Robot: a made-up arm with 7 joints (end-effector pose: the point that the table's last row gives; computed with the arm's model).
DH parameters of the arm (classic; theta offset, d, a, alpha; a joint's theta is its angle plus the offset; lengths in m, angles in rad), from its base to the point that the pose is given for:
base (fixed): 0 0 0 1.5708
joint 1: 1.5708 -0.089 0 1.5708
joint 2: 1.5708 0 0 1.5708
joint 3: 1.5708 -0.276 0 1.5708
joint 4: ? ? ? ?
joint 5: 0 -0.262 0 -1.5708
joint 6: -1.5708 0 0 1.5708
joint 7: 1.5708 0 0 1.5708
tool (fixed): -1.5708 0 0 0
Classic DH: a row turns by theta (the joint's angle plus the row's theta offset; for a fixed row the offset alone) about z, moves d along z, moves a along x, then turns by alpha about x.
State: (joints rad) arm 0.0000 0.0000 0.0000 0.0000 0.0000 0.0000 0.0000
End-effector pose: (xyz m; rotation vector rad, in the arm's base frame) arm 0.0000 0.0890 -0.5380 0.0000 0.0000 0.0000
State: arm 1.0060 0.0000 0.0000 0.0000 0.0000 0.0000 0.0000
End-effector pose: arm 0.4544 0.0890 -0.2880 0.0000 -1.0060 0.0000
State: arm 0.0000 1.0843 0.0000 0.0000 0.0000 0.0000 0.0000
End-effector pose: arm 0.0000 0.5646 -0.2515 1.0843 0.0000 0.0000
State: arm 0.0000 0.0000 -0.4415 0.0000 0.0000 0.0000 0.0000
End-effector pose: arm 0.0000 0.0890 -0.5380 0.0000 0.0000 -0.4415
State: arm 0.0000 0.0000 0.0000 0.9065 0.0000 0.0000 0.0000
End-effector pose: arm 0.2063 0.0890 -0.4375 0.0000 -0.9065 0.0000
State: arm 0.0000 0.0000 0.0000 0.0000 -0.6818 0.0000 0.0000
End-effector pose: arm 0.0000 0.0890 -0.5380 0.0000 0.0000 -0.6818
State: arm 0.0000 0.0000 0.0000 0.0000 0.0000 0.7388 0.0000
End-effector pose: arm 0.0000 0.0890 -0.5380 0.0000 0.7388 0.0000
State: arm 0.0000 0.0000 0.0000 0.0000 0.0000 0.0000 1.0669
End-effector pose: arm 0.0000 0.0890 -0.5380 -1.0669 0.0000 0.0000
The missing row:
joint 4: 0 0 0 -1.5708
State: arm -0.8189 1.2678 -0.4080 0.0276 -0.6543 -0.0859 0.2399
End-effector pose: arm -0.1147 0.6015 -0.1163 0.4957 1.3739 -1.2465
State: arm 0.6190 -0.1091 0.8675 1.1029 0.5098 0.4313 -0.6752
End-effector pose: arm 0.3618 0.2234 -0.2472 -0.0433 -0.7747 1.5222
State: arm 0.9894 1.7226 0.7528 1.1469 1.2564 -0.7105 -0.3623
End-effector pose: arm -0.0877 0.4437 0.2662 -0.4143 2.1054 -0.6331
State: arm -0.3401 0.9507 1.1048 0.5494 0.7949 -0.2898 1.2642
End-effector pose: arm -0.0057 0.5665 -0.2003 0.1733 -1.6688 0.0479
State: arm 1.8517 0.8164 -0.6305 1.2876 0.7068 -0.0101 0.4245
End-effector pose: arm 0.2773 0.2419 0.2915 0.2069 -2.6035 -0.8933
